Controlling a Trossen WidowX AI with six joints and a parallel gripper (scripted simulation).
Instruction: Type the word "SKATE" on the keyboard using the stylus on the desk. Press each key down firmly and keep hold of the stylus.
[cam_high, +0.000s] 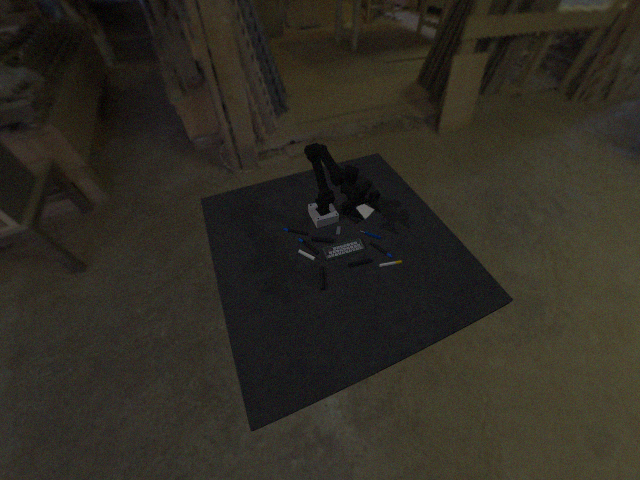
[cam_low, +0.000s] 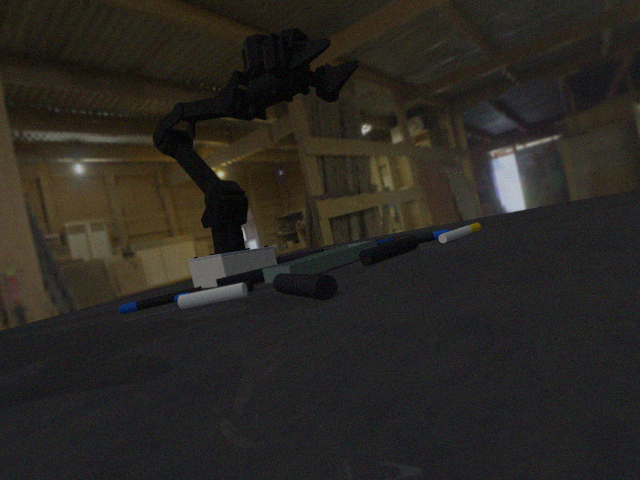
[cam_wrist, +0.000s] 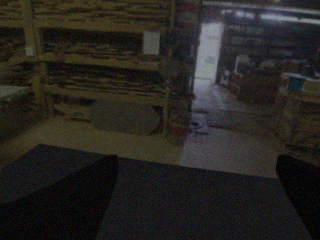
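Now: gripper tip 340 mm above the blue stylus, 140 mm to the right of it and 130 mm past it. Round my gripper tip: white pad: 340 mm below, 280 mm behind, 230 mm to the left; yellow-tipped marker: 340 mm below, 130 mm to the left, 100 mm ahead.
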